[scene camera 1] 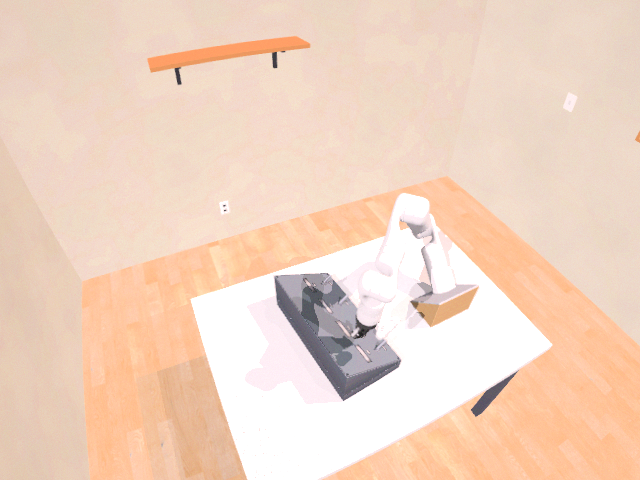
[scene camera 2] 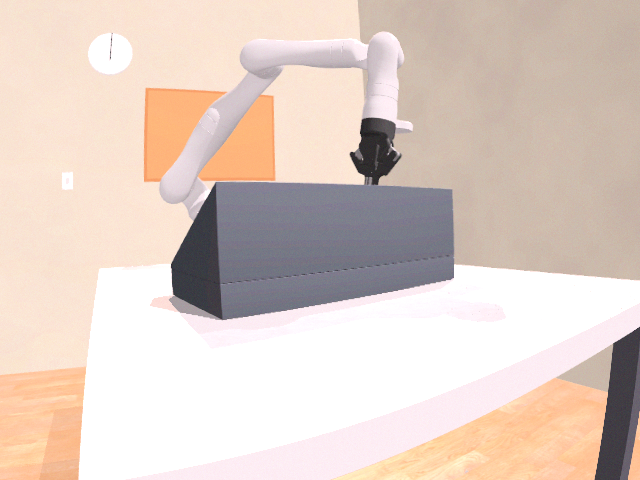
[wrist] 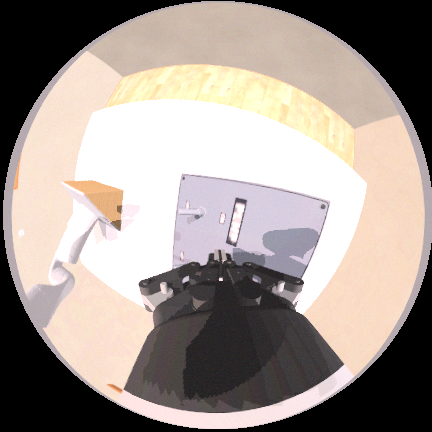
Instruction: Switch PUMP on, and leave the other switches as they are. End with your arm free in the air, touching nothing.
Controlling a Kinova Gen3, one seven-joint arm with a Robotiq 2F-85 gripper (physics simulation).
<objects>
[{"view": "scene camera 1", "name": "dark grey switch console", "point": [323, 324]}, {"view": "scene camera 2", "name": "gripper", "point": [369, 195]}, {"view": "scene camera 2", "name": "dark grey switch console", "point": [254, 247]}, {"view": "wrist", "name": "gripper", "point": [218, 255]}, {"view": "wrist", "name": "dark grey switch console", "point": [278, 228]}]
</objects>
